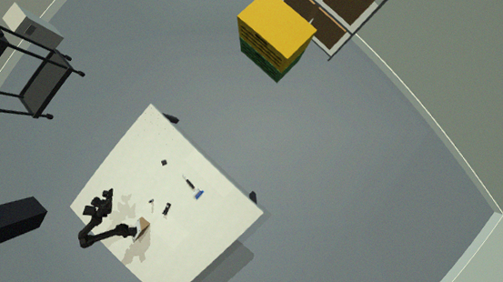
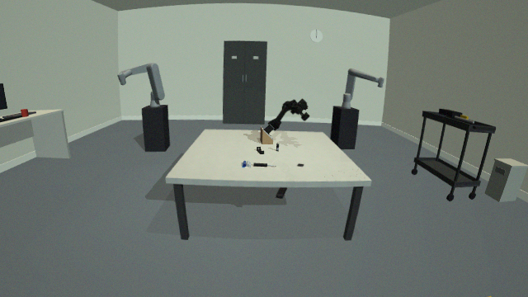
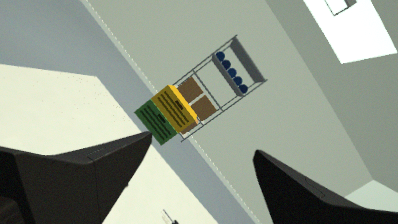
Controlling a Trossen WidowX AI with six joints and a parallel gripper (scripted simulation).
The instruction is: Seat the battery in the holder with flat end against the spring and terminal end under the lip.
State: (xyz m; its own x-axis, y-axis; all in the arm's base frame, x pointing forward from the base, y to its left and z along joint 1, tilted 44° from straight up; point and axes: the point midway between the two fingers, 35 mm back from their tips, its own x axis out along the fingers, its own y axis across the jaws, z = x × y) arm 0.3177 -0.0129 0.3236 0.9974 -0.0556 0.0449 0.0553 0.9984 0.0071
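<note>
The battery lies 8 cm behind my gripper tip, 16 cm to the right of it and 31 cm below it. The rest, counted from my gripper tip: black piece: 25 cm ahead, 6 cm to the right, 34 cm below.
</note>
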